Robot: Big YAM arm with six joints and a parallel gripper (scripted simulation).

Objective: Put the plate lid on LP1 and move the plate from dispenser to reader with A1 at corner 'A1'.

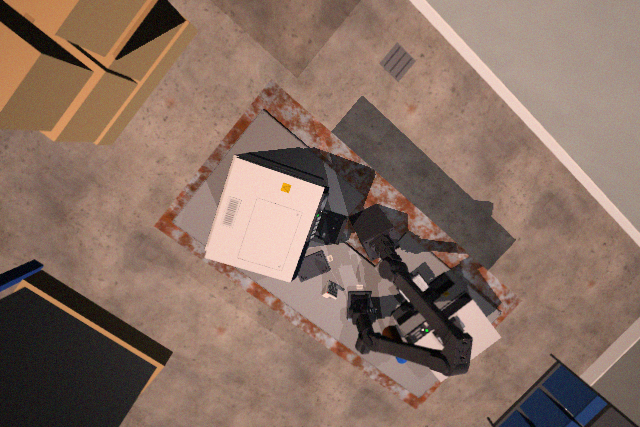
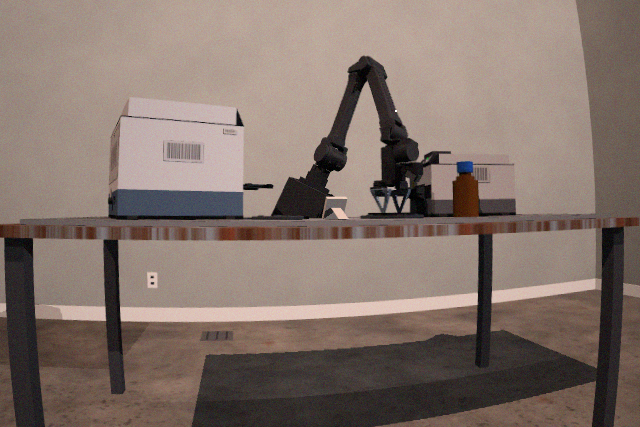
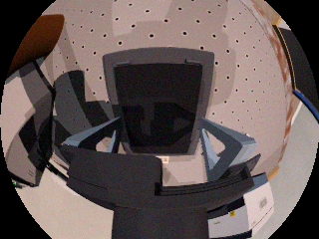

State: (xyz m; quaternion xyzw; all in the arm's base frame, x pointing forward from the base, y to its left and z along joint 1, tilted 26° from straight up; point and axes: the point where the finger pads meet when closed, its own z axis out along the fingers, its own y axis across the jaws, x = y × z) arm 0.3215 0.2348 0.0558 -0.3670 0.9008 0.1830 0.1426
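Right now my hand is 1 cm above the plate lid. From my hand the other things lie so: brown capped bottle: 2 cm behind, 26 cm to the left, 9 cm above; then white well plate: 29 cm behind, 6 cm to the left, 7 cm above.
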